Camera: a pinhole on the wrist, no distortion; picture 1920 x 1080 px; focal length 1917.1 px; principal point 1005.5 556.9 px. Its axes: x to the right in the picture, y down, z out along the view. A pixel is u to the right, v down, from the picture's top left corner.
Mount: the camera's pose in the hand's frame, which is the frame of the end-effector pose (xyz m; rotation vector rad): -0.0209 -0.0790 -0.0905 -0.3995 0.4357 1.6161
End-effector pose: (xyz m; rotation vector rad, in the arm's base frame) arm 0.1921 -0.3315 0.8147 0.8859 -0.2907 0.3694
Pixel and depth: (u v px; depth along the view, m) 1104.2 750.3 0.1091
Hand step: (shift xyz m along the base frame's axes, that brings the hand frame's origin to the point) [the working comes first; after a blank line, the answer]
In the camera's frame: 0.0056 0.0110 0.1091

-0.0206 -0.0190 -0.0259
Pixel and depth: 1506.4 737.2 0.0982
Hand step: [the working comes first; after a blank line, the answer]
In the camera's frame: 0.0257 0.0092 0.0982

-0.0239 0.0034 -0.0293
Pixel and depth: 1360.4 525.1 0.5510
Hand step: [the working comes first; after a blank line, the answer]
In the camera's frame: 0.1020 -0.0091 0.5510

-0.1731 -0.1041 0.3918
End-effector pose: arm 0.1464 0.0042 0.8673 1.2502 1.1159 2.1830
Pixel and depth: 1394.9 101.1 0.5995
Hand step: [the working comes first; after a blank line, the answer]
In the camera's frame: 0.1218 -0.1425 0.5995

0.2654 0.0275 0.4304
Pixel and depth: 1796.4 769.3 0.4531
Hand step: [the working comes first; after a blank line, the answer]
In the camera's frame: 0.1869 0.0502 0.4531

0.2402 -0.1499 0.2551
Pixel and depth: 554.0 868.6 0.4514
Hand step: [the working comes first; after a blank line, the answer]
In the camera's frame: -0.1063 0.0734 0.4514

0.3494 0.0725 0.0964
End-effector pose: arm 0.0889 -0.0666 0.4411 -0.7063 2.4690 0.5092
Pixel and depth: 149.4 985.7 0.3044
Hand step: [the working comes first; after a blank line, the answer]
In the camera's frame: -0.1359 0.0681 0.3044

0.1747 0.1071 -0.1600
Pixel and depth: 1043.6 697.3 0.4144
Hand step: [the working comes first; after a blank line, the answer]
In the camera's frame: 0.0082 0.0303 0.4144

0.0602 0.2525 -0.1533
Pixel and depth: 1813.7 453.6 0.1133
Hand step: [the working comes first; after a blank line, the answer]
In the camera's frame: 0.0478 -0.0061 0.1133

-0.0036 0.0147 0.0282
